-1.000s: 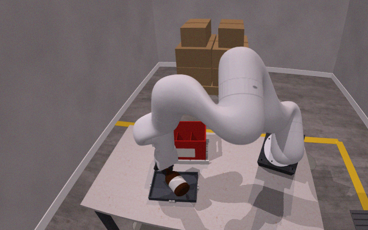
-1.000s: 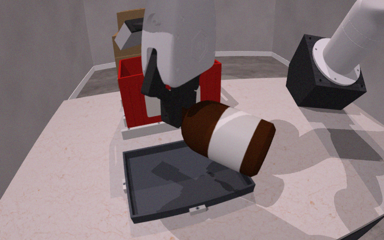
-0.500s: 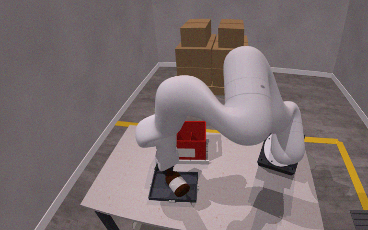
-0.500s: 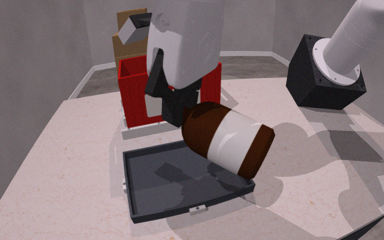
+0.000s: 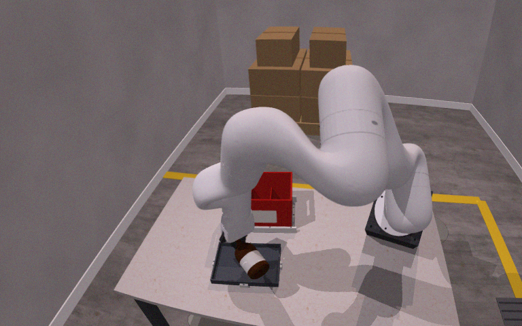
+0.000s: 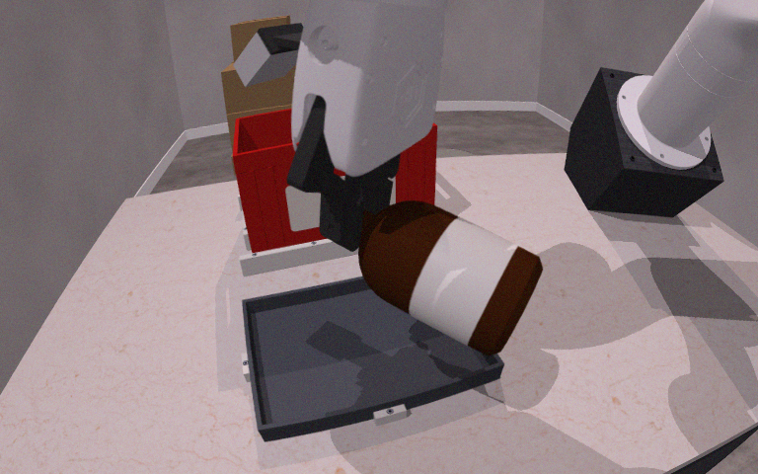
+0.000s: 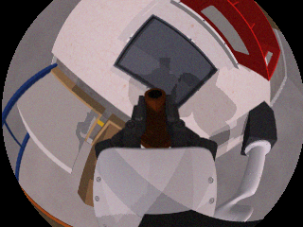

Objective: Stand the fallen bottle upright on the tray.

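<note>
My hand is 4 cm past the brown bottle, 4 cm to the right of it and 2 cm above it. From my hand the other things lie so: tray: 5 cm to the right, 19 cm below; red crate: 33 cm to the right, 12 cm below.
</note>
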